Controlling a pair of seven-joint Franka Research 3 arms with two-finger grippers.
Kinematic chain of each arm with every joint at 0, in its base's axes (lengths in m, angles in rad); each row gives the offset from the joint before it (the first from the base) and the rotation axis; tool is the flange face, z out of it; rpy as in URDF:
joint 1: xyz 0 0 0.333 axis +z
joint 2: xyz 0 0 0 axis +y
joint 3: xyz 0 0 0.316 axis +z
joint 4: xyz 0.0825 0 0 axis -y
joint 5: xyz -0.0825 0 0.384 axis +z
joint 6: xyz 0 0 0 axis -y
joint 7: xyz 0.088 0 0 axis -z
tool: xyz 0 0 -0.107 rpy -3.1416 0 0
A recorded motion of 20 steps. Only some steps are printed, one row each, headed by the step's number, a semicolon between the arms.
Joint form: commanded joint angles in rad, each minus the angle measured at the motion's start. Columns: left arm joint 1, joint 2, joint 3, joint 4, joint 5, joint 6, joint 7; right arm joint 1, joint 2, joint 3, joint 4, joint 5, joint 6, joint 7.
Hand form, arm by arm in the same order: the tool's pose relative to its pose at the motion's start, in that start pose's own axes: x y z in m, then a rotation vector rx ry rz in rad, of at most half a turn. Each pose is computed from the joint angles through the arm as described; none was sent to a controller.
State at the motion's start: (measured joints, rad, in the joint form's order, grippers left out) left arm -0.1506 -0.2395 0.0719 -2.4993 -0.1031 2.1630 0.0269; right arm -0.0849 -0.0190 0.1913 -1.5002 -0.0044 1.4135 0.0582
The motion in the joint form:
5: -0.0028 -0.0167 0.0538 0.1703 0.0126 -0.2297 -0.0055; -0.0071 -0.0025 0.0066 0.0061 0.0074 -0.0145 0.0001
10: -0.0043 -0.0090 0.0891 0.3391 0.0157 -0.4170 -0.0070; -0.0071 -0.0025 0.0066 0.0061 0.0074 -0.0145 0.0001
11: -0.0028 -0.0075 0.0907 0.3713 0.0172 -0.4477 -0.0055; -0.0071 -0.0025 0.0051 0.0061 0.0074 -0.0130 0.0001
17: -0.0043 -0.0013 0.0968 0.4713 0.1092 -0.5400 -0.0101; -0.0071 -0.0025 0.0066 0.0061 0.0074 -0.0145 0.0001
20: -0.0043 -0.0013 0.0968 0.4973 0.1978 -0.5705 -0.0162; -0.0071 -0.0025 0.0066 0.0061 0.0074 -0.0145 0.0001
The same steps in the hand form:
5: 0.0111 -0.0152 -0.0677 -0.0186 -0.0402 -0.0305; -0.0027 -0.0006 -0.0027 0.0064 -0.0064 -0.0006
10: 0.0175 -0.0260 -0.1295 -0.0327 -0.0643 -0.0487; -0.0027 -0.0006 -0.0027 0.0064 -0.0064 -0.0006
11: 0.0181 -0.0267 -0.1417 -0.0323 -0.0641 -0.0474; -0.0025 0.0001 -0.0029 0.0066 -0.0049 0.0009
17: 0.0180 -0.0356 -0.1790 0.0574 -0.0661 -0.0408; -0.0027 -0.0006 -0.0027 0.0064 -0.0064 -0.0006
20: 0.0159 -0.0442 -0.1897 0.1459 -0.0735 -0.0422; -0.0027 -0.0006 -0.0027 0.0064 -0.0064 -0.0006

